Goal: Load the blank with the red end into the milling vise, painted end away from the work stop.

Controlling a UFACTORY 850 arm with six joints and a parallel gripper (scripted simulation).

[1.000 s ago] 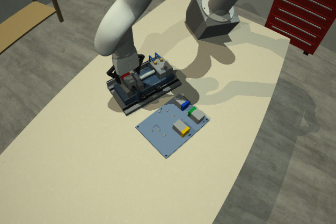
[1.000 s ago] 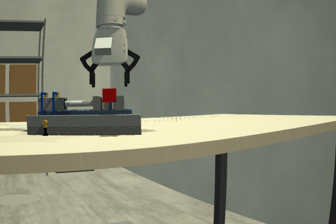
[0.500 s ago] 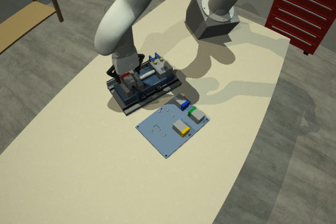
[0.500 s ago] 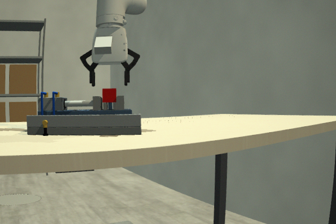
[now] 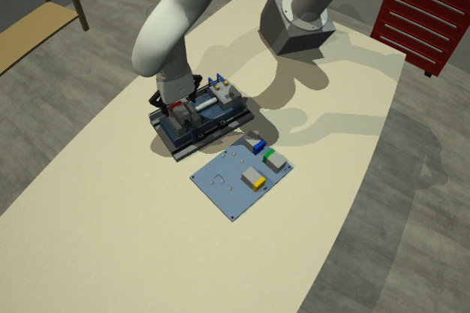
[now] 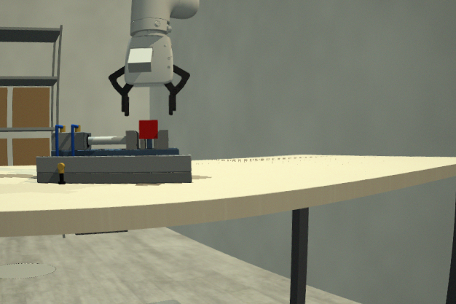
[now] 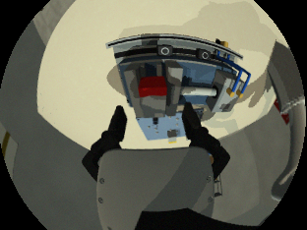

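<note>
My gripper is now 4 cm above the red-ended blank. Also, from my hand: moving jaw 3 cm behind, 2 cm to the left, 6 cm below; then hose-side block 15 cm behind, 7 cm to the left, 6 cm below; then fixed jaw 3 cm ahead, 1 cm to the right, 6 cm below.
</note>
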